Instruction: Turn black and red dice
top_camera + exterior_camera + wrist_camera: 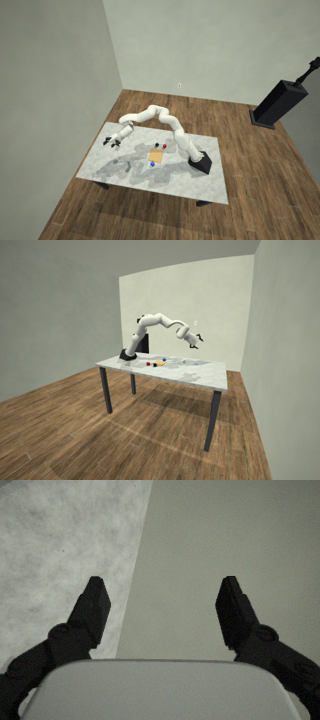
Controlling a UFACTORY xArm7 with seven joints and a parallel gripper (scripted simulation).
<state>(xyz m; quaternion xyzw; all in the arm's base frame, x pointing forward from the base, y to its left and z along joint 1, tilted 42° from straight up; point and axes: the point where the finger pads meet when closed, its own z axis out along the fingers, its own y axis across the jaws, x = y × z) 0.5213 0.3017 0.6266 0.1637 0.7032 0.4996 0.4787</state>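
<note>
My gripper is now 390 mm past the black die, 260 mm to the left of it and 230 mm above it. From my hand the other things lie so: blue die: 420 mm behind, 40 mm to the right, 230 mm below; then red die: 480 mm behind, 270 mm to the right, 230 mm below; then tan mat: 420 mm behind, 140 mm to the right, 240 mm below.
</note>
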